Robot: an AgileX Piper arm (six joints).
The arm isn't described. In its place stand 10 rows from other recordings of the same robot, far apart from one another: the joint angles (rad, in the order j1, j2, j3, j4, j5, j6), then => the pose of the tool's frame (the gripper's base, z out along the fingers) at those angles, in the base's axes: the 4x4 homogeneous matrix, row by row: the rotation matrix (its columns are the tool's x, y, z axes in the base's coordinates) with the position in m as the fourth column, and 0 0 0 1 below.
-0.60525, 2.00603, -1.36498, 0.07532, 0.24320, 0.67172 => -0.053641 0.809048 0.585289 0.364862; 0.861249 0.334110 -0.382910 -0.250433; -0.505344 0.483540 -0.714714 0.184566; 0 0 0 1
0.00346, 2.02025, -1.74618, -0.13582, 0.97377, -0.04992 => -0.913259 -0.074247 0.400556 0.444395; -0.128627 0.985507 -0.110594 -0.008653; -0.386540 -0.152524 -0.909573 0.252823; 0 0 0 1
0.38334, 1.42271, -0.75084, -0.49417, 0.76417, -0.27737 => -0.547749 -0.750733 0.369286 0.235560; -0.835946 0.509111 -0.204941 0.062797; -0.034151 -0.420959 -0.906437 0.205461; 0 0 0 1
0.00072, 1.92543, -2.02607, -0.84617, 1.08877, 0.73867 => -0.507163 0.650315 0.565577 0.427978; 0.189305 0.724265 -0.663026 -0.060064; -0.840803 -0.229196 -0.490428 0.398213; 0 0 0 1
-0.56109, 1.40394, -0.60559, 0.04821, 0.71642, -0.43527 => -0.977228 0.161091 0.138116 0.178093; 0.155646 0.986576 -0.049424 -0.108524; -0.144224 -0.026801 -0.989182 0.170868; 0 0 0 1
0.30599, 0.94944, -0.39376, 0.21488, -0.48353, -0.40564 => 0.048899 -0.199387 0.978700 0.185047; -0.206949 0.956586 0.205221 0.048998; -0.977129 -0.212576 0.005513 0.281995; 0 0 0 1
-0.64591, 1.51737, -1.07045, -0.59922, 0.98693, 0.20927 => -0.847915 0.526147 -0.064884 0.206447; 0.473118 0.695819 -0.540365 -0.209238; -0.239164 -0.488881 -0.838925 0.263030; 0 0 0 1
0.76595, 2.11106, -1.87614, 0.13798, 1.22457, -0.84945 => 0.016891 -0.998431 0.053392 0.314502; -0.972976 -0.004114 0.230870 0.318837; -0.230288 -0.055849 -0.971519 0.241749; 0 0 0 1
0.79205, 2.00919, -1.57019, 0.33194, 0.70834, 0.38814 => -0.945799 -0.255087 0.200984 0.297705; -0.122911 0.854019 0.505514 0.329160; -0.300594 0.453412 -0.839084 0.220181; 0 0 0 1
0.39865, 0.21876, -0.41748, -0.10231, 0.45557, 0.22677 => -0.198959 -0.323139 0.925201 0.053853; 0.061912 0.938045 0.340939 0.018246; -0.978050 0.125114 -0.166626 0.298634; 0 0 0 1
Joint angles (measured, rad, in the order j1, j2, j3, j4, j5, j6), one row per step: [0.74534 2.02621 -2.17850 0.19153 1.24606 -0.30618]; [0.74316 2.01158 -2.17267 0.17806 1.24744 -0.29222]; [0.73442 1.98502 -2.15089 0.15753 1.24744 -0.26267]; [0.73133 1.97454 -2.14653 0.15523 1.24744 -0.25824]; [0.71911 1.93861 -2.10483 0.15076 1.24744 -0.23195]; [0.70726 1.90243 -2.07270 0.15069 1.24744 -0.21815]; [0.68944 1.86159 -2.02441 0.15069 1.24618 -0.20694]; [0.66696 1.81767 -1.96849 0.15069 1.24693 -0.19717]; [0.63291 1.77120 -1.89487 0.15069 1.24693 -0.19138]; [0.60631 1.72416 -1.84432 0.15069 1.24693 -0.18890]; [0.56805 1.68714 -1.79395 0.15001 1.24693 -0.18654]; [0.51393 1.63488 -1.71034 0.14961 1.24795 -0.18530]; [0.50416 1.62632 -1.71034 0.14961 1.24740 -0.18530]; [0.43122 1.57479 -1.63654 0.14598 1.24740 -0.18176]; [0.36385 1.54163 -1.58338 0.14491 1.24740 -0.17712]
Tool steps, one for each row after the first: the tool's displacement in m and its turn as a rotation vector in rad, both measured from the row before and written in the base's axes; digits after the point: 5 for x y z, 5 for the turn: [-0.00119 -0.00396 0.00455 -0.00078 -0.00753 -0.01674]; [-0.00085 -0.00833 0.00513 -0.00284 -0.00273 -0.03826]; [-0.00088 -0.00286 0.00327 0.00380 -0.00394 -0.00733]; [-0.00274 -0.00994 0.00339 0.00114 0.01380 -0.03507]; [-0.00355 -0.00966 0.00597 0.00699 0.00329 -0.02328]; [-0.00304 -0.01209 0.00296 -0.00031 0.00992 -0.02728]; [-0.00310 -0.01401 0.00145 -0.00481 0.01427 -0.03050]; [-0.00153 -0.01772 -0.00313 -0.01454 0.02409 -0.03893]; [-0.00433 -0.01532 0.00312 -0.00122 0.00387 -0.02871]; [-0.00039 -0.01701 -0.00101 -0.00716 0.01168 -0.04041]; [-0.00247 -0.02363 -0.00569 -0.01661 0.02798 -0.05511]; [-0.00019 -0.00393 0.00295 0.00445 -0.00794 -0.00985]; [-0.00135 -0.02825 -0.00400 -0.01200 0.01945 -0.07661]; [0.00009 -0.02350 -0.00457 -0.00707 0.01942 -0.07162]
